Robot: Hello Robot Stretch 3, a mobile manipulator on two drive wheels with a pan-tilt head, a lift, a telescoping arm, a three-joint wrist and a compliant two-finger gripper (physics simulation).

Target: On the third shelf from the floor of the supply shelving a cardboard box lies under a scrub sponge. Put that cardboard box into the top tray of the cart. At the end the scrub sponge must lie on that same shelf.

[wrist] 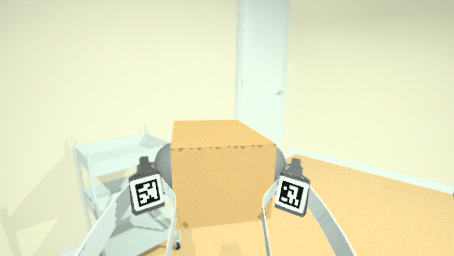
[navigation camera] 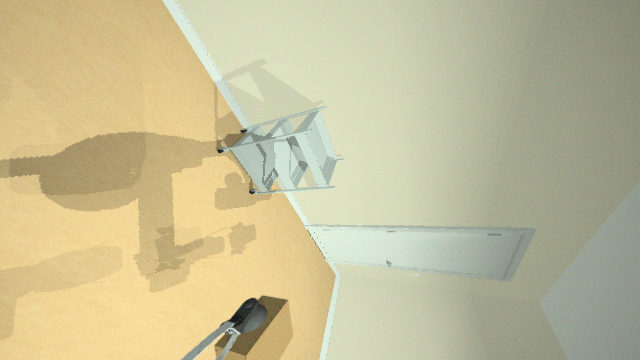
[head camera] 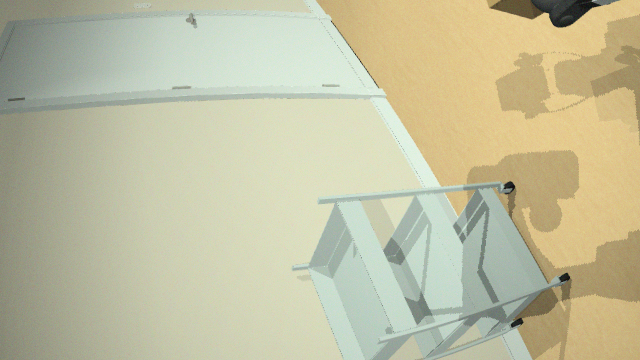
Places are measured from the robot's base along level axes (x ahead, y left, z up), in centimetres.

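Pixels of known places: gripper, fingertip midpoint: [navigation camera: 262, 337].
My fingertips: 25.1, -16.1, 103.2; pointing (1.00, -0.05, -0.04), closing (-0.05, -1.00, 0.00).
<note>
Ahead of a thing's pixels: the offset from my fingertips to its top centre, as dx, dy, dz. "pt": to the spot under its first point. Level surfaces: height alone.
A plain tan cardboard box @[-1.2, +0.7, +3.2] [head camera: 517, 7] [navigation camera: 270, 327] [wrist: 223, 185] is held between the two rubber fingertips of my gripper [wrist: 221, 161]. The gripper is shut on the box, with one fingertip on each side. In the wrist view the box is upright, in front of and to the right of the grey cart [wrist: 121, 157]. The cart @[pt +78.9, +47.5, -33.8] [head camera: 395, 305] [navigation camera: 308, 155] has three trays; its top tray @[dz -36.9] [head camera: 352, 300] [wrist: 125, 145] holds no box. The box is apart from the cart. The supply shelving and the scrub sponge do not show in these views.
The cart stands near the beige wall [head camera: 200, 200] [navigation camera: 425, 125] [wrist: 125, 60]. A closed pale door [head camera: 175, 55] [navigation camera: 425, 252] [wrist: 262, 65] is in that wall, beyond the cart. The robot's shadows fall on the tan floor @[dz -103.1] [head camera: 425, 75] [navigation camera: 75, 75] [wrist: 350, 215].
</note>
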